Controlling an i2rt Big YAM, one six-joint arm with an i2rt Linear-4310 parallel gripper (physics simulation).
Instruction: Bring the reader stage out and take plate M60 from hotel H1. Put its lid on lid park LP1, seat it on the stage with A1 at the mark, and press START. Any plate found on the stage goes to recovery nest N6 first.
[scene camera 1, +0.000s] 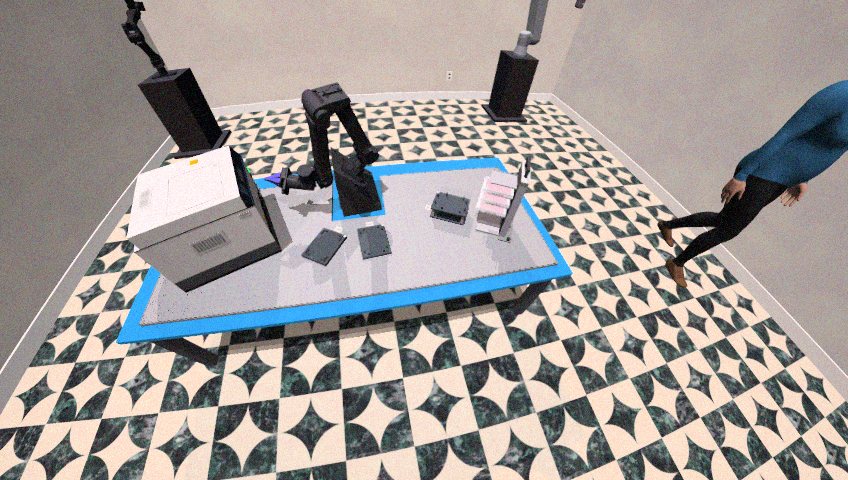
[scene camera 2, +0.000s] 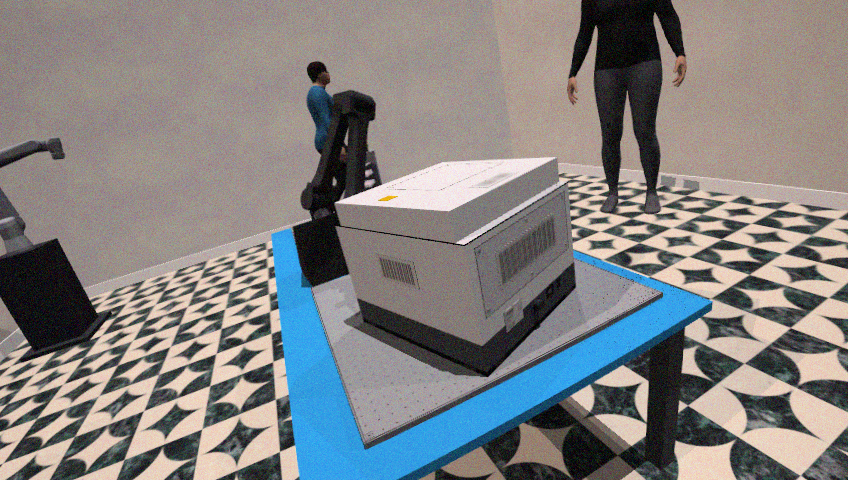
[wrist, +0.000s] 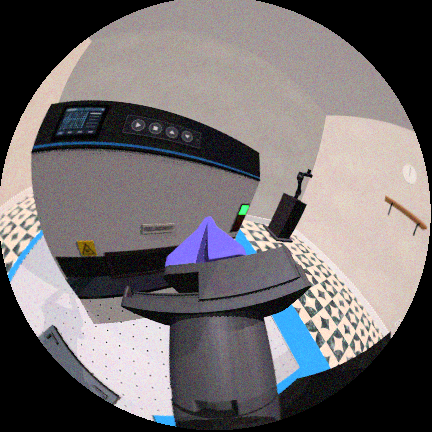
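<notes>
The reader stands at one end of the table. In the wrist view its front shows a row of round buttons, a lit screen, a green light and a dark low slot; no stage stands out of it. My gripper, with violet fingertips, is shut and empty, in front of the reader and apart from it. The reader hides it in scene camera 2. The hotel holds several pale, pinkish plates at the far end. Their labels are unreadable.
Two flat dark fixtures lie mid-table, and a raised dark one stands near the hotel; their names are unreadable. The blue table edge surrounds the perforated board. A person in blue and one in black stand beyond the table.
</notes>
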